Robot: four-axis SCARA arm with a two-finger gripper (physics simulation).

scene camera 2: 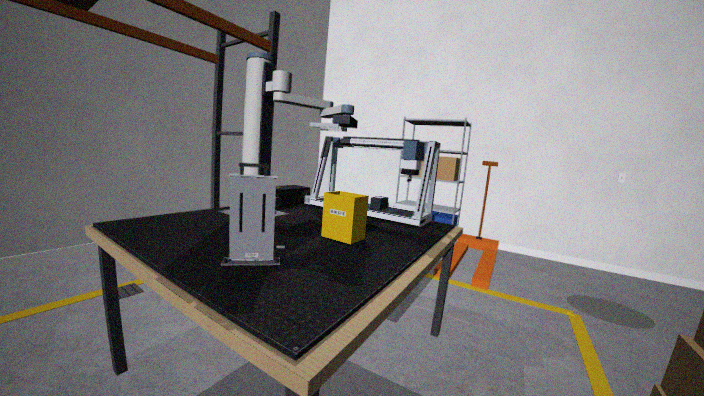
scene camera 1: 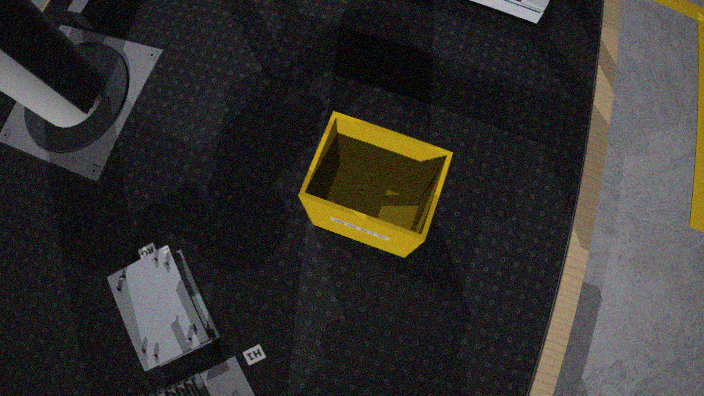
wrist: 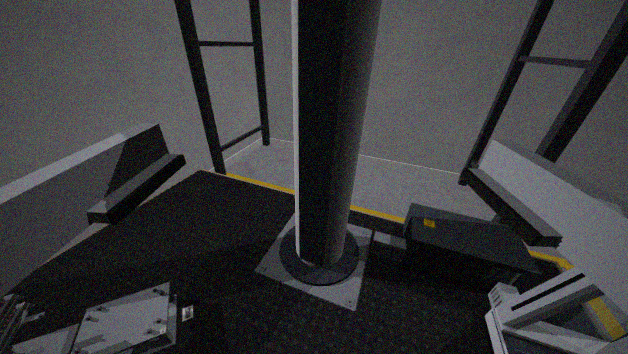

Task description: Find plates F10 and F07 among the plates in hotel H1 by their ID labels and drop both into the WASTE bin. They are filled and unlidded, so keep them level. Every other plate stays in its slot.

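Pixels of known places: gripper, fingertip midpoint: (scene camera 2: 315,126) (wrist: 322,150); arm's base at its link origin: (scene camera 1: 78,98) (wrist: 319,251).
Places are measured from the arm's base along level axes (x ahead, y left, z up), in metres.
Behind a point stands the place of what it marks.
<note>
My gripper (scene camera 2: 325,126) {x 0.343, y 0.100, z 0.523 m} (wrist: 322,150) {x 0.343, y 0.100, z 0.523 m} is open and empty, with its two fingers wide apart at left and right in the wrist view. It hangs high above the table. The yellow WASTE bin (scene camera 1: 365,227) {x 0.652, y -0.085, z 0.162 m} (scene camera 2: 344,219) {x 0.683, y -0.086, z 0.113 m} stands upright on the black mat; its inside shows bare yellow walls and floor. Hotel H1 (scene camera 2: 252,215) {x 0.591, y -0.492, z 0.169 m} shows as a tall grey tower with its slotted panel toward scene camera 2. Part of its top shows at the bottom edge in scene camera 1 (scene camera 1: 230,377) {x 0.524, y -0.367, z 0.021 m}, beside the H1 tag (scene camera 1: 254,354) {x 0.547, y -0.317, z 0.013 m}. Plates F10 and F07 and their labels cannot be made out.
A low grey stand (scene camera 1: 157,305) {x 0.386, y -0.295, z 0.073 m} (wrist: 125,320) {x 0.383, y -0.298, z 0.073 m} with small pegs and an RG tag (scene camera 1: 146,251) {x 0.303, y -0.228, z 0.013 m} is beside the hotel. The arm's column (scene camera 2: 253,115) {x 0.040, y -0.063, z 0.560 m} (wrist: 325,140) {x 0.077, y 0.020, z 0.415 m} rises behind. A gantry machine (scene camera 2: 375,142) {x 0.437, y 0.623, z 0.488 m} and a dark box (wrist: 465,240) {x -0.086, y 0.392, z 0.128 m} are on the table's far side.
</note>
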